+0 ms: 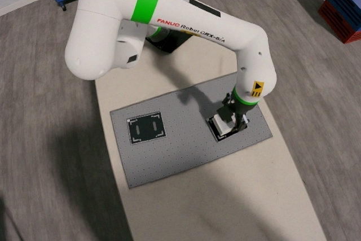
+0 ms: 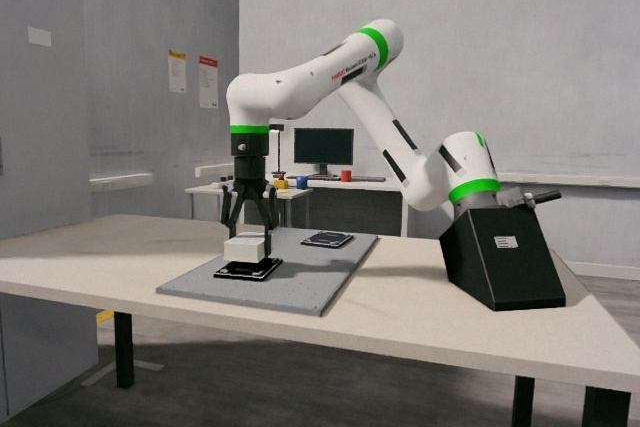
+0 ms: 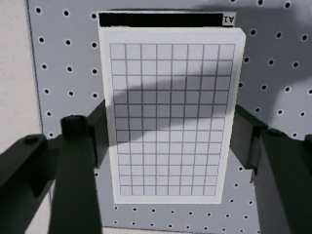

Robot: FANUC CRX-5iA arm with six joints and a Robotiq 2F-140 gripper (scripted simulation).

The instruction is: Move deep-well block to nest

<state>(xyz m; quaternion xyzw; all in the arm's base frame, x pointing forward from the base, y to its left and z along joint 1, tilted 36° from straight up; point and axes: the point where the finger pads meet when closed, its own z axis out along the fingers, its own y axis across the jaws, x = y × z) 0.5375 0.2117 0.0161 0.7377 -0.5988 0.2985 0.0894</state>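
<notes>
Right now the black plate nest N2 is 360 mm to the right of my hand, 90 mm behind it and 60 mm below it. The rest, counted from my hand: plate nest N1 (60 mm below); then white 96-well deep-well block (10 mm below).
</notes>
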